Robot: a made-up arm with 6 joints. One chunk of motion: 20 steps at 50 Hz.
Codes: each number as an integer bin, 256 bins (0 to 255) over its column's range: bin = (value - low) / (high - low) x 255, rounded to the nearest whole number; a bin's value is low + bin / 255 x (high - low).
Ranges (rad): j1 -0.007..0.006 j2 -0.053..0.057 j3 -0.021..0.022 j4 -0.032..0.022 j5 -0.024..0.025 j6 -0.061..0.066
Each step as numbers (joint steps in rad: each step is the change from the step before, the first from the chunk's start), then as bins.
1 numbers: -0.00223 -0.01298 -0.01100 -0.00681 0.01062 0.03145
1 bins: 94 93 59 119 180 186
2 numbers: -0.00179 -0.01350 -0.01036 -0.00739 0.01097 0.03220
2 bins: 102 92 63 116 182 187
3 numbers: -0.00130 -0.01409 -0.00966 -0.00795 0.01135 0.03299
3 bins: 112 90 67 114 184 189
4 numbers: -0.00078 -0.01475 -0.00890 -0.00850 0.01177 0.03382
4 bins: 122 89 72 111 186 190
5 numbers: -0.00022 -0.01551 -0.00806 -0.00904 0.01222 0.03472
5 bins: 133 87 77 108 188 192
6 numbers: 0.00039 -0.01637 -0.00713 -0.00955 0.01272 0.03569
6 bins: 145 85 82 106 191 194
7 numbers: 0.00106 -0.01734 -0.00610 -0.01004 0.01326 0.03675
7 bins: 158 83 88 104 194 196
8 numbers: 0.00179 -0.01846 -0.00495 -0.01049 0.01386 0.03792
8 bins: 172 80 95 102 197 199
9 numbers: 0.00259 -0.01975 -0.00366 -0.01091 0.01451 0.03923
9 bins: 188 77 103 100 200 201
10 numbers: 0.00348 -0.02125 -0.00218 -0.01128 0.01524 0.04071
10 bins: 206 74 112 98 204 204
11 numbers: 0.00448 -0.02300 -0.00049 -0.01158 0.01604 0.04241
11 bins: 225 70 122 96 208 208
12 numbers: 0.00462 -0.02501 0.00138 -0.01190 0.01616 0.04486
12 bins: 228 65 133 95 209 213
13 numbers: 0.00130 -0.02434 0.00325 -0.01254 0.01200 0.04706
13 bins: 163 66 144 92 187 217
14 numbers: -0.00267 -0.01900 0.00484 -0.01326 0.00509 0.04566
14 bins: 85 79 153 88 151 214
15 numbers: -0.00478 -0.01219 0.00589 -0.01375 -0.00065 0.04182
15 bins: 44 95 159 86 122 206
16 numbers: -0.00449 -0.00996 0.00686 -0.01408 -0.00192 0.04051
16 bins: 49 100 165 85 115 204
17 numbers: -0.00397 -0.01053 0.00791 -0.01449 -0.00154 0.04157
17 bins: 59 98 171 83 117 206
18 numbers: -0.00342 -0.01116 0.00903 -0.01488 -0.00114 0.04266
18 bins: 70 97 178 81 119 208
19 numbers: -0.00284 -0.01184 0.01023 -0.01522 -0.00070 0.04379
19 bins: 82 95 185 79 121 210
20 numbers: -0.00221 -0.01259 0.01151 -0.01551 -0.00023 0.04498
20 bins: 94 94 193 78 124 213
